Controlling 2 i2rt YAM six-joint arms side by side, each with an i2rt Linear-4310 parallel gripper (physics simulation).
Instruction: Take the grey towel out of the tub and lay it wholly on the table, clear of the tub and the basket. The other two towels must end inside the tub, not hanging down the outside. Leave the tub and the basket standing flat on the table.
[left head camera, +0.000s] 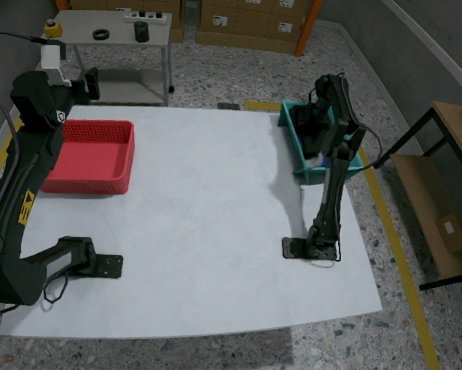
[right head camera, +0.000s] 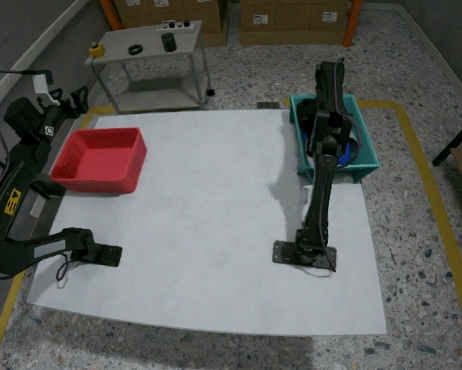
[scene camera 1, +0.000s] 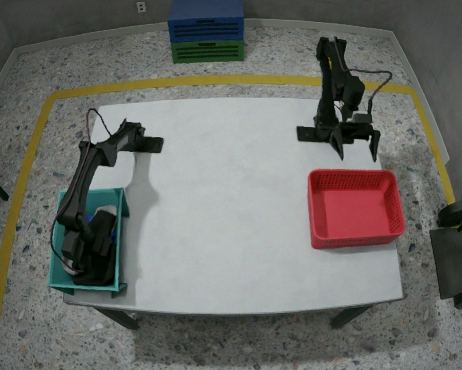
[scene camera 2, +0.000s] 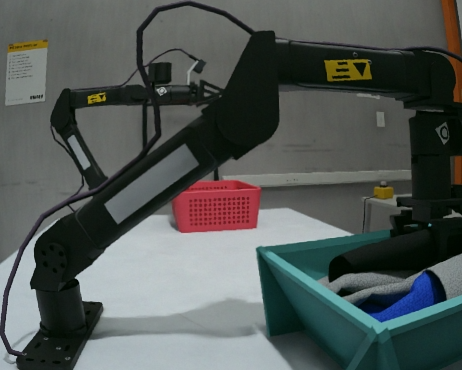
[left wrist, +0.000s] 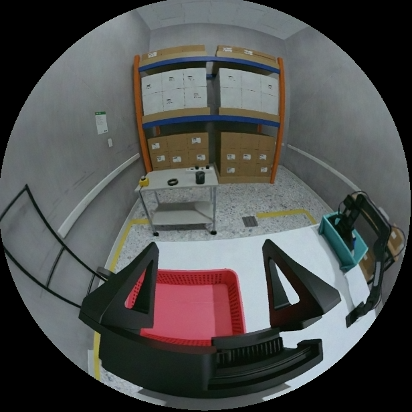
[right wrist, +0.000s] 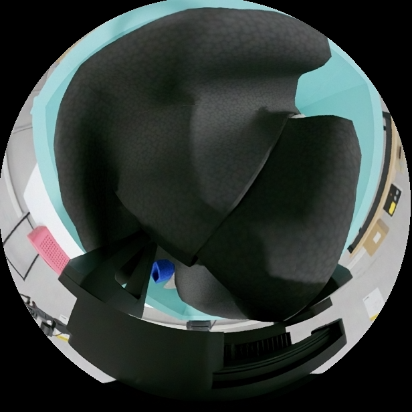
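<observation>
The teal tub (left head camera: 320, 175) (right head camera: 368, 137) (scene camera 1: 120, 252) (scene camera 2: 320, 282) (right wrist: 371, 150) stands flat on the table. The black towel (scene camera 1: 104, 222) (scene camera 2: 380, 252) (right wrist: 150, 150) lies on top inside it. Folds of the grey towel (scene camera 1: 106, 209) (scene camera 2: 370, 284) show beneath, beside the blue towel (scene camera 1: 90, 219) (scene camera 2: 410, 300) (right wrist: 162, 270). My right gripper (right wrist: 213, 232) is open, pointing down into the tub at the black towel, which hides its right finger in the right wrist view. The red basket (left head camera: 90, 186) (scene camera 1: 357, 241) (scene camera 2: 217, 212) stands flat. My left gripper (scene camera 1: 359, 159) (left wrist: 210, 246) is open and empty above the table near the basket.
The white table (left head camera: 200, 210) (scene camera 1: 220, 200) lies between the tub and the basket. The tub stands close to a table edge. The right arm reaches over the tub's rim. A grey trolley (left head camera: 112, 30) stands beyond the table. A wooden-topped bench (left head camera: 449, 112) is at the right in the left head view.
</observation>
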